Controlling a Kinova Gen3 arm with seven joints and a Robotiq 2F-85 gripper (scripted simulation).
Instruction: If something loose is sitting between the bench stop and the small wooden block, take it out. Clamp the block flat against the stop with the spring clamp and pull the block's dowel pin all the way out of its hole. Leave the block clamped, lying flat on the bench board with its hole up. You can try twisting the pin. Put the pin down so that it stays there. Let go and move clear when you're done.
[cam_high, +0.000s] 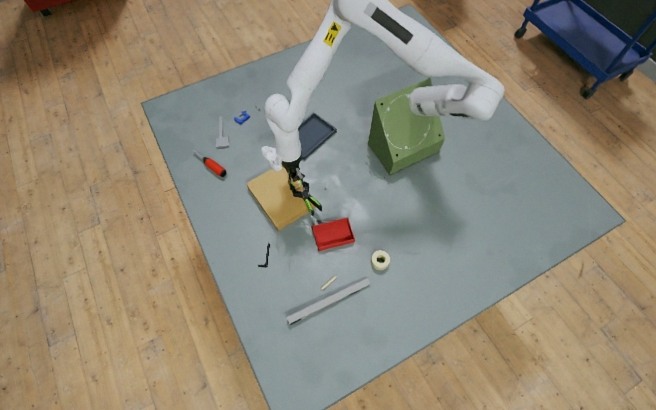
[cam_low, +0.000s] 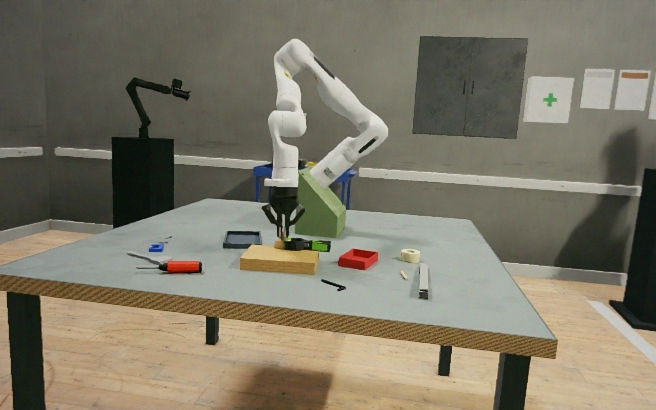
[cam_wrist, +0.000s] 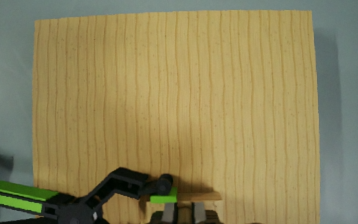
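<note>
Right now my hand is 20 mm above the dowel pin. From my hand the other things lie so: small wooden block: 40 mm below; then bench board: 50 mm ahead, 20 mm to the left, 50 mm below; then red tray: 50 mm behind, 220 mm to the left, 70 mm below.
</note>
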